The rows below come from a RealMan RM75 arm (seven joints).
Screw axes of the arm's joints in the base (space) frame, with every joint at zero. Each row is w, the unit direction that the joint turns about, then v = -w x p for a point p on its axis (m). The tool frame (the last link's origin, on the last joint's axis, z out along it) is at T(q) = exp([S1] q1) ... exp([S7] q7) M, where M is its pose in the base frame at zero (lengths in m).
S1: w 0 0 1 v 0.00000 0.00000 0.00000
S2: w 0 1 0 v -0.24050 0.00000 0.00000
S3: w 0 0 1 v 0.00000 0.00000 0.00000
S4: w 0 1 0 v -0.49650 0.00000 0.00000
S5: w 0 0 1 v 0.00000 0.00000 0.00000
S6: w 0 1 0 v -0.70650 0.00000 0.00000
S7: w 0 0 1 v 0.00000 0.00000 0.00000
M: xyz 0.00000 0.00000 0.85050 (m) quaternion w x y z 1 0 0 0
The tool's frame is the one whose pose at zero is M.
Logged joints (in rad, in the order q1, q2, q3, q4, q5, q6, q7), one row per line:
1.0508, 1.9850, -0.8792, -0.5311, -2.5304, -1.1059, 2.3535
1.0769, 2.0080, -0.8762, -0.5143, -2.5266, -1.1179, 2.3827
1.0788, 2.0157, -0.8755, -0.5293, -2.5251, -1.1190, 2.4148
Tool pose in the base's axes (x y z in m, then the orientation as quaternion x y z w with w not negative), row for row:
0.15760, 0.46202, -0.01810, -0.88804, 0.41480, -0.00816, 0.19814
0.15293, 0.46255, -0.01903, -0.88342, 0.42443, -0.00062, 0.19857
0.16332, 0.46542, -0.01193, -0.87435, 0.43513, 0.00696, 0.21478
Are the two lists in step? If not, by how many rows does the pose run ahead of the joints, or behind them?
The pose runs 1 row ahead of the joints: the pose in row i belongs to the joints in row i + 1.
